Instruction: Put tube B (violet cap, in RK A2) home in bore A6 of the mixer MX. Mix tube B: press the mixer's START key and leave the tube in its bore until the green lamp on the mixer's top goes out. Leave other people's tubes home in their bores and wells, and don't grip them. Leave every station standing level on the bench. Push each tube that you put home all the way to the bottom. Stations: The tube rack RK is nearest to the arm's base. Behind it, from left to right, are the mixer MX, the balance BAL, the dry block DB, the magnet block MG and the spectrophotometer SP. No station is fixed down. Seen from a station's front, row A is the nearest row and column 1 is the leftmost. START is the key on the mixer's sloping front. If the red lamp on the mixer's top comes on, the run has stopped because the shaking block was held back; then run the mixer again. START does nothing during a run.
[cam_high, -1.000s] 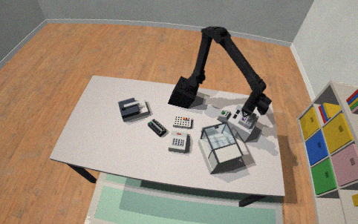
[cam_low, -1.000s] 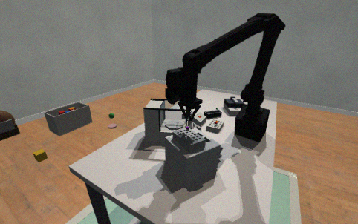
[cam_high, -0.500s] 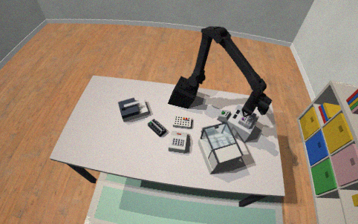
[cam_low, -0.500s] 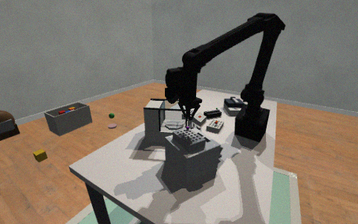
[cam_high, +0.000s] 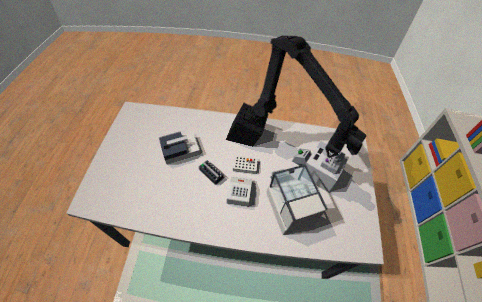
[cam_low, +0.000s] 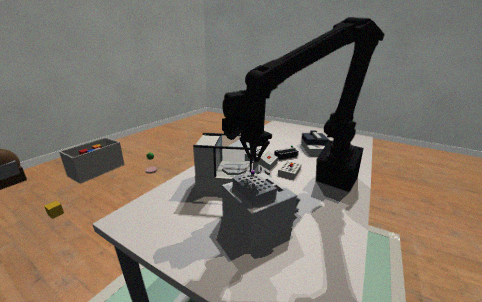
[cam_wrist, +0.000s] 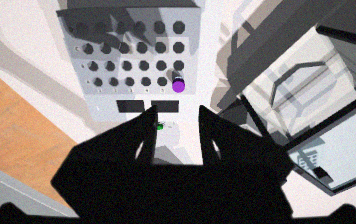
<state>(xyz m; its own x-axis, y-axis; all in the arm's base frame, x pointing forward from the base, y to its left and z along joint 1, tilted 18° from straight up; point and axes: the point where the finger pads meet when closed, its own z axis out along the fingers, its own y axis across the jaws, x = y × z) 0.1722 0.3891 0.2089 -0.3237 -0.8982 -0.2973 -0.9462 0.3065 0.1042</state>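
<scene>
My gripper is now 9 cm past the green start key, 13 cm to the left of it and 16 cm above it. From my hand the other things lie so: mixer block: 3 cm behind, 4 cm to the left, 8 cm below; tube B: 8 cm below; print key: 7 cm ahead, 22 cm to the right, 16 cm below.
</scene>
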